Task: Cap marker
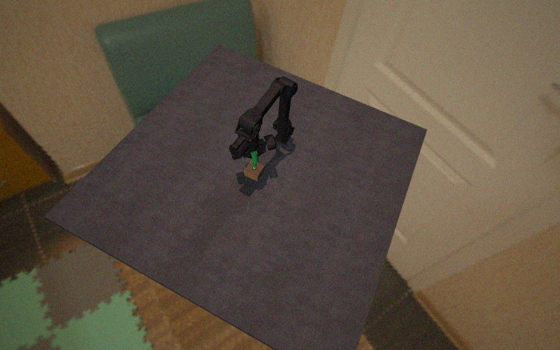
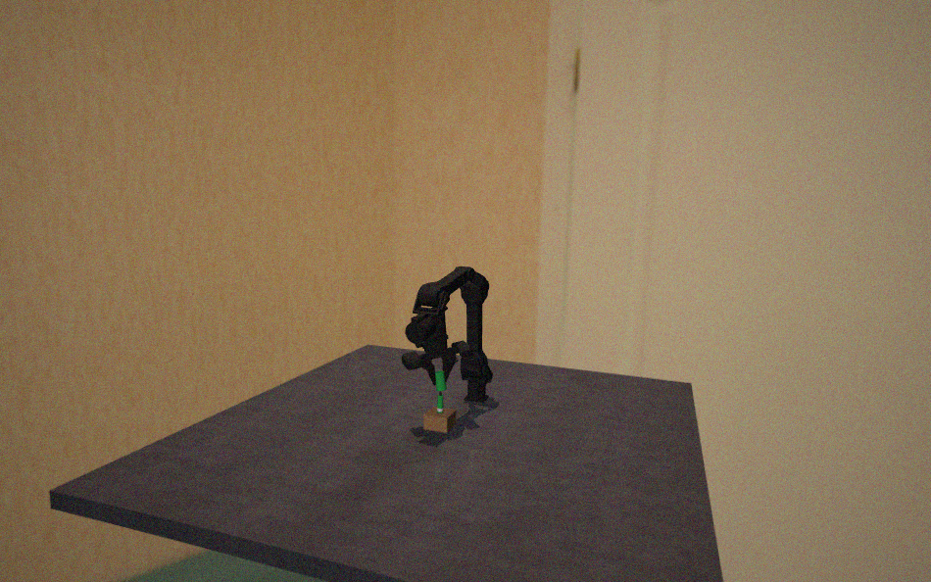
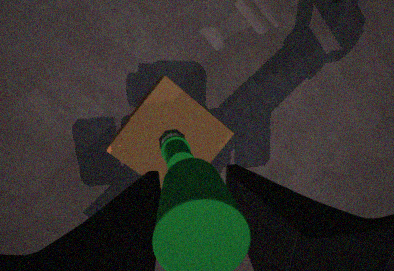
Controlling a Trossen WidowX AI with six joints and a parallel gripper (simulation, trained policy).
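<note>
Now: gripper tip 10 cm above the holder block and 1 cm short of it. Round my gripper tip: green cap 1 cm ahead, 1 cm above.
</note>
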